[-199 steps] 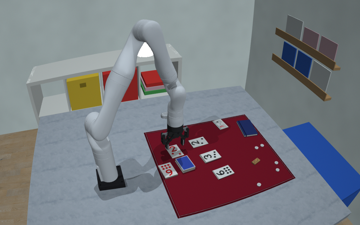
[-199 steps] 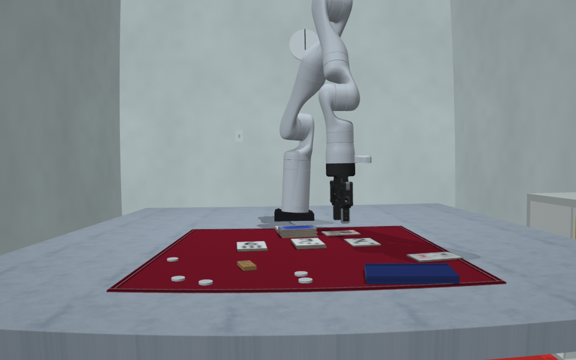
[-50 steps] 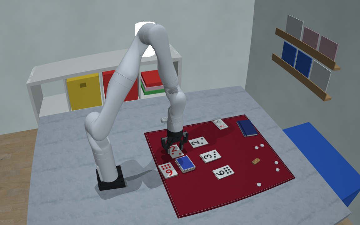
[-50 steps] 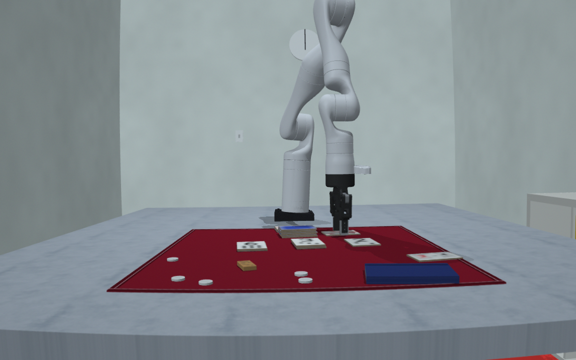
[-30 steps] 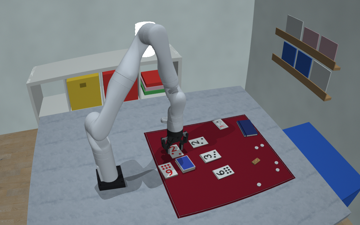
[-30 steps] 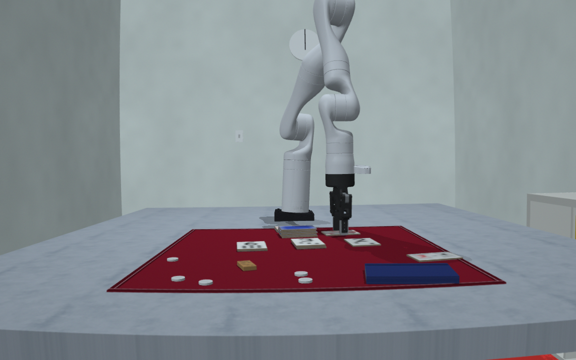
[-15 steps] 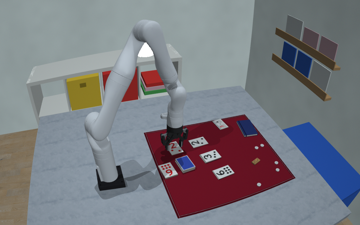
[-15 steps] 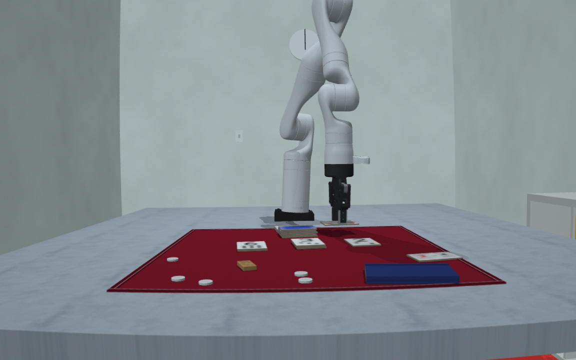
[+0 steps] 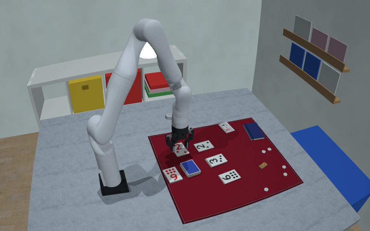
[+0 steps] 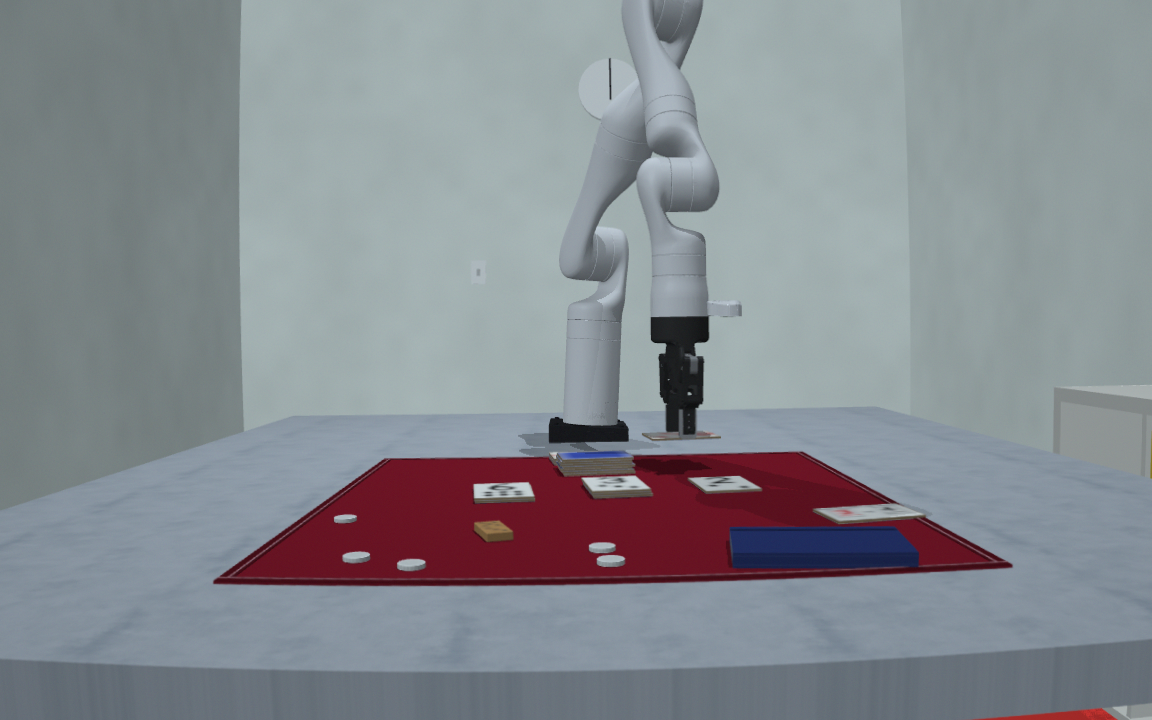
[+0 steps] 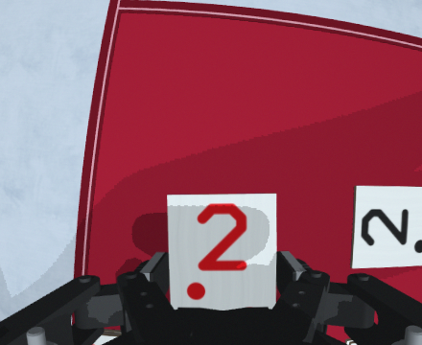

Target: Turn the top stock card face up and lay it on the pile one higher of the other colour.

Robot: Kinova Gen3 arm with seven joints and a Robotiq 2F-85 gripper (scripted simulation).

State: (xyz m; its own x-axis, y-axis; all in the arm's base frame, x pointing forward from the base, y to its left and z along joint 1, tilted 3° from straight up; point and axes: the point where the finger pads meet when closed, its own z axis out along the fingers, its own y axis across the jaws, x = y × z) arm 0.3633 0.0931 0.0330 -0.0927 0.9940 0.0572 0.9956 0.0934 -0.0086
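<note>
My hand is 200 mm short of the red mat, 120 mm to the left of it and 70 mm above it. Round my hand: wooden block: 360 mm ahead, 230 mm to the right, 50 mm below; then blue book: 460 mm ahead, 50 mm below, 40 mm to the left; then card: 330 mm ahead, 130 mm to the left, 50 mm below.
</note>
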